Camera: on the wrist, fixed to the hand. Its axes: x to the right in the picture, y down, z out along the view.
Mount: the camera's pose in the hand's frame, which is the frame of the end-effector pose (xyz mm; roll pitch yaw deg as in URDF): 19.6 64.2 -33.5 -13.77 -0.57 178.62
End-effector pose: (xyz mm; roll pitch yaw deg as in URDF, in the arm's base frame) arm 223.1 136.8 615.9 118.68 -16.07 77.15
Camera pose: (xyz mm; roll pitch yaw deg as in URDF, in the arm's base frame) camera 224.2 135.3 690.9 -132.13 15.13 -101.65
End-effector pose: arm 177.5 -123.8 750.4 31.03 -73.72 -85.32
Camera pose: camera 249.6 -119.2 770.4 -47.64 72.50 91.72
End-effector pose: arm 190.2 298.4 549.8 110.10 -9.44 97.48
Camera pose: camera 179.9 304.7 623.8 -123.72 8.34 -81.50
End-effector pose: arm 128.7 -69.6 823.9 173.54 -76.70 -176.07
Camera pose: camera 159.4 -7.3 852.3 178.93 77.03 10.34
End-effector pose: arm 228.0 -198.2 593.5 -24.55 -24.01 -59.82
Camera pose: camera 287.1 -211.4 549.3 10.11 24.06 118.55
